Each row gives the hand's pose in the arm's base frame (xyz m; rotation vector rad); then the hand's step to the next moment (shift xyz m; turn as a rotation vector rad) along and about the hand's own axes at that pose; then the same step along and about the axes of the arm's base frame.
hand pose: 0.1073 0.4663 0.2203 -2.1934 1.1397 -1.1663
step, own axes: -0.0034 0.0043 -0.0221 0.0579 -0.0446 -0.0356
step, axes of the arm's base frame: -0.0213 0.0007 0.0081 0.0102 -0.0201 0.0781
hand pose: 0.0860 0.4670 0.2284 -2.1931 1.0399 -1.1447
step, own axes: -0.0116 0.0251 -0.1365 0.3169 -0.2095 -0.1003
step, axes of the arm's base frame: -0.1283 -0.0127 0.0527 0.1201 -0.1267 0.3520
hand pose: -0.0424 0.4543 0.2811 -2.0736 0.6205 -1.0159
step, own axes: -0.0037 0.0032 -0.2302 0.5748 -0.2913 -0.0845
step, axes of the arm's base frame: -0.1900 -0.0917 0.0922 0.2884 -0.2453 0.5283
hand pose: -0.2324 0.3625 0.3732 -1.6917 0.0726 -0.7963
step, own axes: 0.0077 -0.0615 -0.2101 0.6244 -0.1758 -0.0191
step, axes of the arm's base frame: -0.1289 -0.1624 0.0708 0.4029 -0.2466 0.4449
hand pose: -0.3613 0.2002 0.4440 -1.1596 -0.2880 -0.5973
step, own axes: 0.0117 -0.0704 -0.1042 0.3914 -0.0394 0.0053
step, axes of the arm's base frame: -0.0404 -0.1180 0.0199 0.2951 -0.1197 0.2310
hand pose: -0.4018 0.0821 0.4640 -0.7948 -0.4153 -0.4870
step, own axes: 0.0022 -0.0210 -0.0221 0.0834 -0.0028 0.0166
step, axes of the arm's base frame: -0.0062 -0.0299 -0.0008 0.0634 -0.0104 0.0558
